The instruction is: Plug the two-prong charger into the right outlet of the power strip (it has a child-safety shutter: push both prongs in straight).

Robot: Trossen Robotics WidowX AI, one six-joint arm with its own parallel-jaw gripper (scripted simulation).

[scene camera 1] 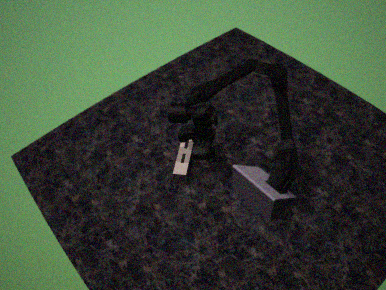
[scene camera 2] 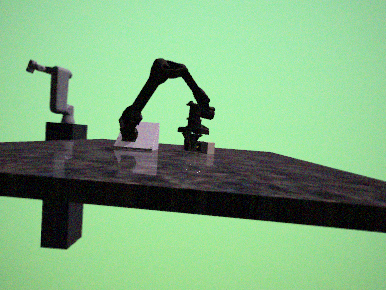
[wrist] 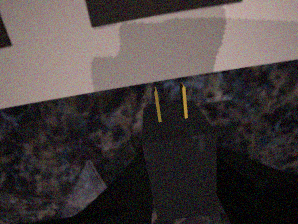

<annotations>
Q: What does my gripper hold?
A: A dark charger.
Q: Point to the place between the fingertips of my gripper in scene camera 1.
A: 208,152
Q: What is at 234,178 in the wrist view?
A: My gripper.
</annotations>
